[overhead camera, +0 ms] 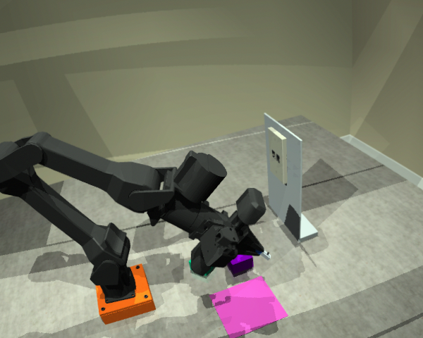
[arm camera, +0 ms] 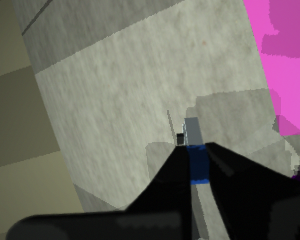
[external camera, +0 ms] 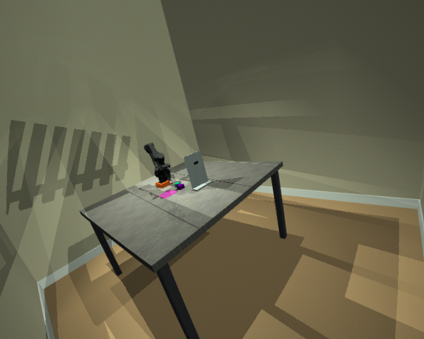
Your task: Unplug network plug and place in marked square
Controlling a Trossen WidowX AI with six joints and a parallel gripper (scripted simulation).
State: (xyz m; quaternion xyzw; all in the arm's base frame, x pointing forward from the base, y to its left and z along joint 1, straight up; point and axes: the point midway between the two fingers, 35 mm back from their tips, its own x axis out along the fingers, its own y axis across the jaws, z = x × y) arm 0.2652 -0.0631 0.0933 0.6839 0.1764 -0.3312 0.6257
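My gripper tip is now 100 mm above the marked square, 50 mm past it and 30 mm to the left of it. Round my gripper tip: green block 110 mm to the left, 100 mm behind, 90 mm below; then network plug 10 mm ahead; then purple block 90 mm below, 80 mm to the left, 20 mm behind.
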